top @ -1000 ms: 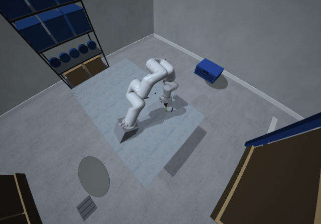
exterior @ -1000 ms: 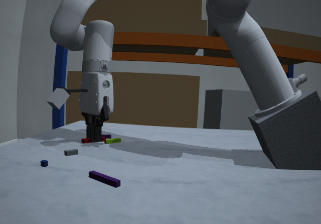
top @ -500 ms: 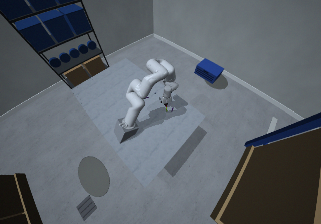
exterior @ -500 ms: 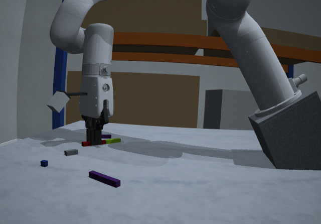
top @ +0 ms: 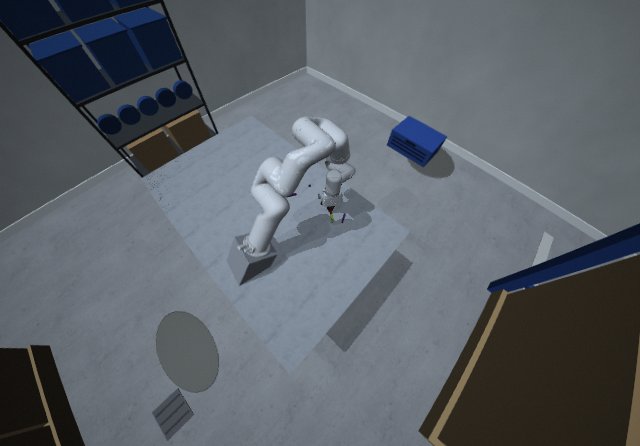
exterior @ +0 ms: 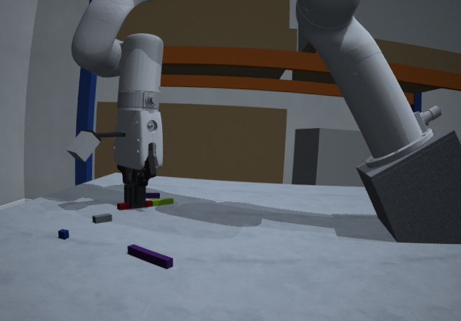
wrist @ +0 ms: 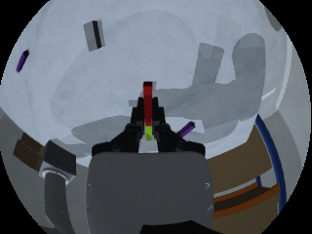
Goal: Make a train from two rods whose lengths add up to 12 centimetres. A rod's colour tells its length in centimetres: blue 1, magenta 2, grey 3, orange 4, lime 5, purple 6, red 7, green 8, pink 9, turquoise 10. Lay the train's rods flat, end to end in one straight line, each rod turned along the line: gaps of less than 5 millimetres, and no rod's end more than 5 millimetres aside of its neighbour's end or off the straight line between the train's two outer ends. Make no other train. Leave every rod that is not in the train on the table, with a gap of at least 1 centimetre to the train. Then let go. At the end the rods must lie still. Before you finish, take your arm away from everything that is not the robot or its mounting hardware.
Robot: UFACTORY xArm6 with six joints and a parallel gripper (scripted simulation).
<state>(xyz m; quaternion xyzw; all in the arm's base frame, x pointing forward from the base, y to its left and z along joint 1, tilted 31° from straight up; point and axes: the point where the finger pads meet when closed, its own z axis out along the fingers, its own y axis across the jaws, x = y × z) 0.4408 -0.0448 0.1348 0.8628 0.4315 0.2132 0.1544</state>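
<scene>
The red rod lies 2 cm below my hand. The rest, counted from my hand: small blue rod 3 cm ahead, 20 cm to the left, 2 cm below; then grey rod 2 cm ahead, 11 cm to the left, 2 cm below; then lime rod 4 cm behind, 5 cm to the right, 2 cm below.
</scene>
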